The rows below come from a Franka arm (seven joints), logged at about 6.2 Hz.
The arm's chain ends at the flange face. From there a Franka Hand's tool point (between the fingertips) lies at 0.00 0.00 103.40 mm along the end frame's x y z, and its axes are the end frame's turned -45 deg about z.
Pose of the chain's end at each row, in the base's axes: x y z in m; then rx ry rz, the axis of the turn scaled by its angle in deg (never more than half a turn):
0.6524 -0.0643 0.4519 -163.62 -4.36 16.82
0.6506 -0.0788 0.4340 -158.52 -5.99 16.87
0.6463 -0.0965 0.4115 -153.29 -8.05 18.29
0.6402 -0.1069 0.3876 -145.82 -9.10 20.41
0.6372 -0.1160 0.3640 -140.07 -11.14 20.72
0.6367 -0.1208 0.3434 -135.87 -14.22 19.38
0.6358 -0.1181 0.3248 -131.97 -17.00 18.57
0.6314 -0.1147 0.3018 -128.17 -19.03 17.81
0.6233 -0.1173 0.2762 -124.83 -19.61 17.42
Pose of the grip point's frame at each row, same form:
0.6310 -0.0374 0.3544 -147.13 -65.59 6.88
0.6282 -0.0437 0.3394 -142.13 -65.26 4.50
0.6209 -0.0537 0.3209 -136.57 -65.16 3.51
0.6107 -0.0536 0.3040 -129.31 -63.27 2.38
0.6056 -0.0554 0.2864 -123.46 -63.03 0.44
0.6046 -0.0553 0.2701 -118.79 -64.43 -2.35
0.6026 -0.0485 0.2559 -114.39 -65.62 -4.44
0.5972 -0.0414 0.2374 -110.34 -66.15 -6.42
0.5885 -0.0406 0.2163 -107.18 -65.50 -7.90

